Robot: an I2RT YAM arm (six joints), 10 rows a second.
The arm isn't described. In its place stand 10 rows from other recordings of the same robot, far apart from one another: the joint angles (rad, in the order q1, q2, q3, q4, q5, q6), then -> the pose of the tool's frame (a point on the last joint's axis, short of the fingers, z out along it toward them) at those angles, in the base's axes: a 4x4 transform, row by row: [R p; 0 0 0 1], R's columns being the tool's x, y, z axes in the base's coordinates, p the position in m.
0.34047, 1.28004, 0.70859, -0.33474, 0.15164, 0.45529 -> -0.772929 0.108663 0.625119 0.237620; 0.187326 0.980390 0.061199 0.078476; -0.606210 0.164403 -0.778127 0.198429; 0 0 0 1
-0.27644, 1.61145, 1.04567, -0.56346, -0.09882, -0.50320 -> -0.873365 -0.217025 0.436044 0.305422; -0.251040 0.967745 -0.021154 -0.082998; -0.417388 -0.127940 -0.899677 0.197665; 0 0 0 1
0.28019, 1.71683, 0.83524, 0.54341, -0.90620, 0.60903 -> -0.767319 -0.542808 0.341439 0.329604; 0.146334 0.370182 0.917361 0.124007; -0.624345 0.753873 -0.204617 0.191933; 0 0 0 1
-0.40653, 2.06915, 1.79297, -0.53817, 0.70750, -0.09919 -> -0.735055 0.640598 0.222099 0.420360; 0.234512 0.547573 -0.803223 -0.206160; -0.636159 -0.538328 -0.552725 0.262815; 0 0 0 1
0.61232, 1.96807, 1.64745, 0.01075, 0.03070, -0.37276 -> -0.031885 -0.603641 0.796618 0.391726; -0.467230 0.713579 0.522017 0.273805; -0.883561 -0.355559 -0.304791 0.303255; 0 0 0 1
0.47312, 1.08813, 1.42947, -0.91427, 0.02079, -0.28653 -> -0.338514 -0.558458 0.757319 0.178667; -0.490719 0.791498 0.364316 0.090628; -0.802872 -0.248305 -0.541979 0.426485; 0 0 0 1
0.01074, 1.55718, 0.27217, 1.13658, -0.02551, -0.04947 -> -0.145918 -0.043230 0.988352 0.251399; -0.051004 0.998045 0.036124 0.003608; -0.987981 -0.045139 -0.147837 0.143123; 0 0 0 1
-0.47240, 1.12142, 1.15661, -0.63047, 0.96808, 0.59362 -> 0.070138 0.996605 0.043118 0.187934; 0.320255 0.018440 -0.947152 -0.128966; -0.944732 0.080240 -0.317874 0.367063; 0 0 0 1
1.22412, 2.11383, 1.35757, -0.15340, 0.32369, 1.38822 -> -0.860283 0.113878 0.496936 0.160817; 0.362619 0.821836 0.439424 0.411825; -0.358359 0.558227 -0.748306 0.130001; 0 0 0 1
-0.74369, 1.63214, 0.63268, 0.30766, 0.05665, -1.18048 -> -0.833397 -0.164800 0.527533 0.222003; -0.487909 0.667742 -0.562198 -0.206955; -0.259605 -0.725922 -0.636901 0.133482; 0 0 0 1
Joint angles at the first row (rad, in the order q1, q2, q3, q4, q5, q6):
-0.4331, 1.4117, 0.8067, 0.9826, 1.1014, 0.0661
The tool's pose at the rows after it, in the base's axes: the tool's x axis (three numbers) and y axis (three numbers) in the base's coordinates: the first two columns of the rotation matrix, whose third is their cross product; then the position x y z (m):
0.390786 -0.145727 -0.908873 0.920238 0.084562 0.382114 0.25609 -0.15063 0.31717
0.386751 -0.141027 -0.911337 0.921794 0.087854 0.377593 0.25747 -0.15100 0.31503
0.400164 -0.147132 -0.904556 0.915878 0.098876 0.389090 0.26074 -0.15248 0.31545
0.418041 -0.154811 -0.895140 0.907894 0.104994 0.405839 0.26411 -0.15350 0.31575
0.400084 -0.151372 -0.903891 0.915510 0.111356 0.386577 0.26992 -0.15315 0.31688
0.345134 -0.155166 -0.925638 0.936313 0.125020 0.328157 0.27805 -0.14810 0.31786
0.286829 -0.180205 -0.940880 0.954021 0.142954 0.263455 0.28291 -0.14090 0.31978
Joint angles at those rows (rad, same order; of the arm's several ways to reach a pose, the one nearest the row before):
-0.4249, 1.4017, 0.7986, 0.9774, 1.0958, 0.0620
-0.4244, 1.4077, 0.7978, 0.9739, 1.0921, 0.0667
-0.4249, 1.4255, 0.8077, 0.9989, 1.0831, 0.0660
-0.4234, 1.4450, 0.8174, 1.0310, 1.0818, 0.0652
-0.4148, 1.4613, 0.8379, 1.0224, 1.0799, 0.0481
-0.3896, 1.4818, 0.8560, 1.0370, 1.0799, -0.0264
-0.3629, 1.4969, 0.8594, 1.1002, 1.0736, -0.1402

